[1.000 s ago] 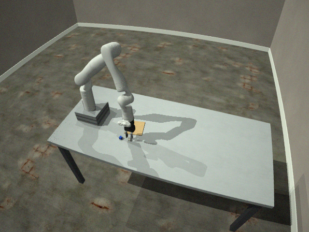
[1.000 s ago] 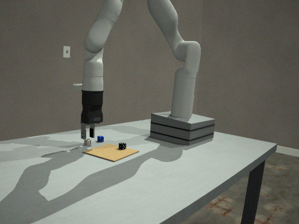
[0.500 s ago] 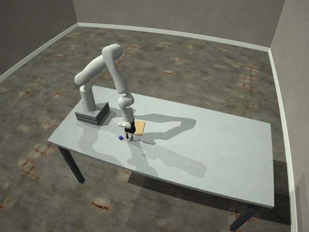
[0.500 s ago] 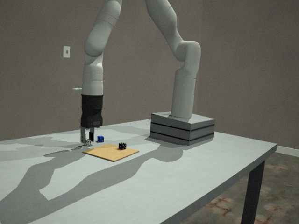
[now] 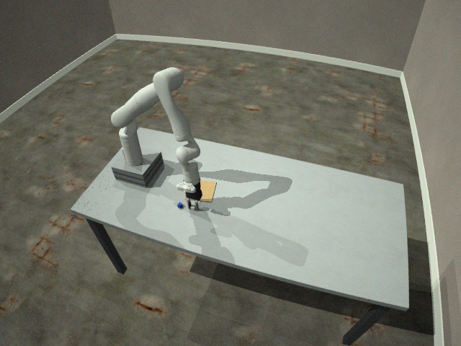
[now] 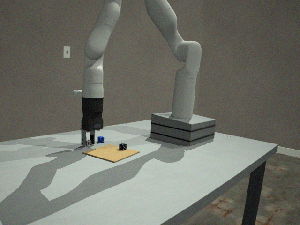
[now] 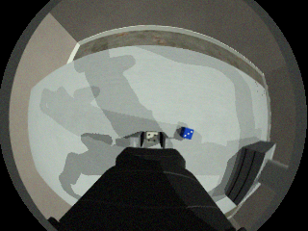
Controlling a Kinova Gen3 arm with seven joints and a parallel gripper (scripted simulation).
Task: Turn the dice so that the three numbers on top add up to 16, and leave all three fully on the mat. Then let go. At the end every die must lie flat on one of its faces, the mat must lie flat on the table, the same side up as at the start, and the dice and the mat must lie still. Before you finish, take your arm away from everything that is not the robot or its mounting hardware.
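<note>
My gripper is now 1 cm above the white die. The rest, counted from my hand: tan mat 12 cm to the left, 2 cm below, 1 cm behind; blue die 7 cm behind, 1 cm to the right, 1 cm below; black die 13 cm to the left, 6 cm behind, 1 cm below.
</note>
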